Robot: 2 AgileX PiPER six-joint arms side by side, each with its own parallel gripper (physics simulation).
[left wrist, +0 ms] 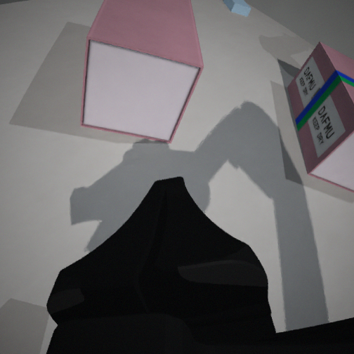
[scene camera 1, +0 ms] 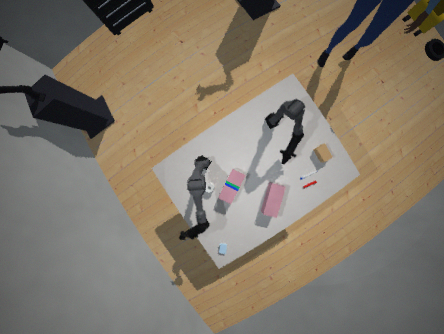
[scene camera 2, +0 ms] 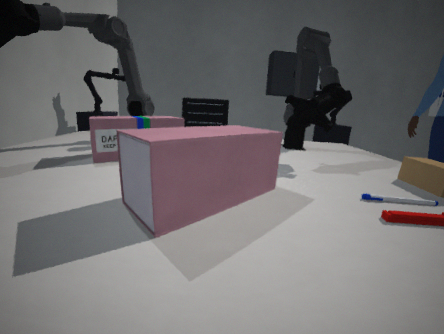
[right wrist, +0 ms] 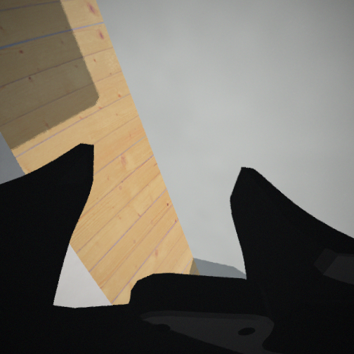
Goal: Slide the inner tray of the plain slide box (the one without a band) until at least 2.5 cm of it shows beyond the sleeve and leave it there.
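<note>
The plain pink slide box [scene camera 1: 274,200] [scene camera 2: 215,175] [left wrist: 145,22] lies on the white table. Its pale inner tray [scene camera 2: 136,175] [left wrist: 137,92] shows at both ends, about flush with the sleeve. The banded pink box [scene camera 1: 237,176] [left wrist: 320,135], with a blue and green band and labels, lies to its left in scene camera 1. My left gripper [scene camera 1: 285,161] [left wrist: 172,195] is shut and empty, above the table and apart from the plain box's upper end in scene camera 1. My right gripper [scene camera 1: 182,236] [right wrist: 166,173] is open and empty, out past the table's left edge.
A tan block [scene camera 1: 322,153] [scene camera 2: 425,174], a blue-capped white pen [scene camera 1: 308,175] [scene camera 2: 405,200] and a red stick-like object [scene camera 1: 310,184] [scene camera 2: 415,218] lie right of the plain box. A light-blue block [scene camera 1: 222,248] [left wrist: 238,6] lies near the table's lower corner in scene camera 1.
</note>
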